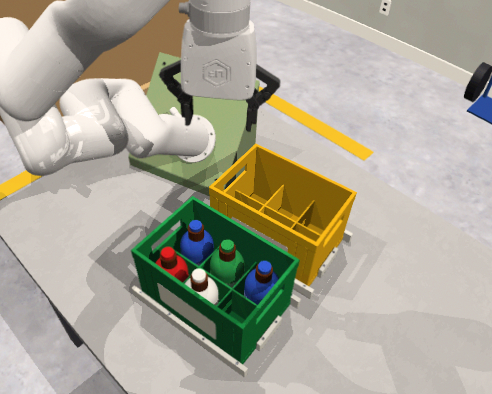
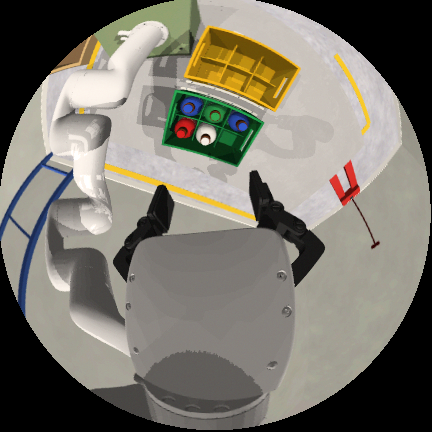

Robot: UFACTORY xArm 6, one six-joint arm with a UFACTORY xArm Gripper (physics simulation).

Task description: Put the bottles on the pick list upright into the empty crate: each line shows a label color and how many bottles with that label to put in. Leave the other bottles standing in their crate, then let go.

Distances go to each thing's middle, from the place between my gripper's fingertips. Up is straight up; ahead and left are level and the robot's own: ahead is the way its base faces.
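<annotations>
Green bottle point(image 1: 227, 264): my hand 2 cm to the right of it, 39 cm above it.
</annotations>
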